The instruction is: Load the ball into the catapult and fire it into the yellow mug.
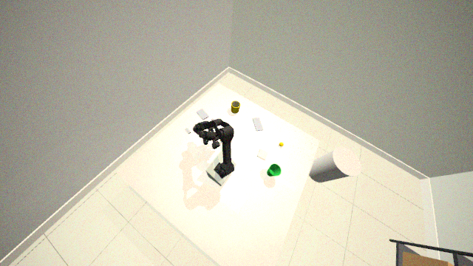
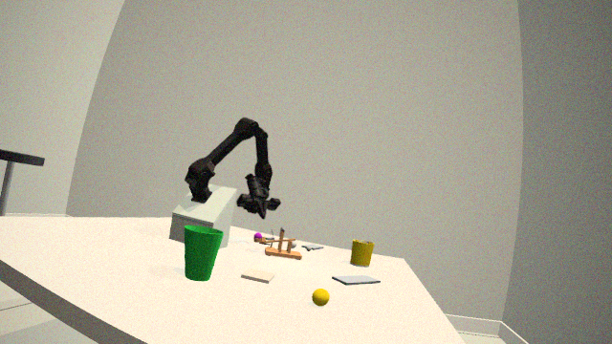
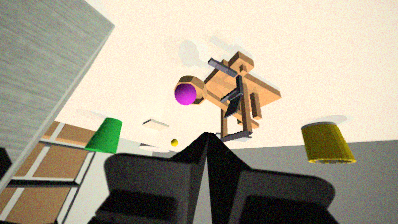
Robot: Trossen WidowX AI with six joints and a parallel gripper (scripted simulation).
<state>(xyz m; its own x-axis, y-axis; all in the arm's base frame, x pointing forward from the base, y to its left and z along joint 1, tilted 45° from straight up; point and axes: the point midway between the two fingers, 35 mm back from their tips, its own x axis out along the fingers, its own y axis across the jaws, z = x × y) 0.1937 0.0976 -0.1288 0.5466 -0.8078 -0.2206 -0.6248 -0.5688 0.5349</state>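
Right now my gripper tip is 1 cm short of the purple ball, 5 cm to the left of it and 7 cm above it. Also, from my gripper tip: yellow mug: 40 cm ahead, 12 cm to the left, 10 cm below; catapult: 7 cm ahead, 1 cm to the right, 8 cm below; pale flat tile: 15 cm ahead, 36 cm to the right, 13 cm below.
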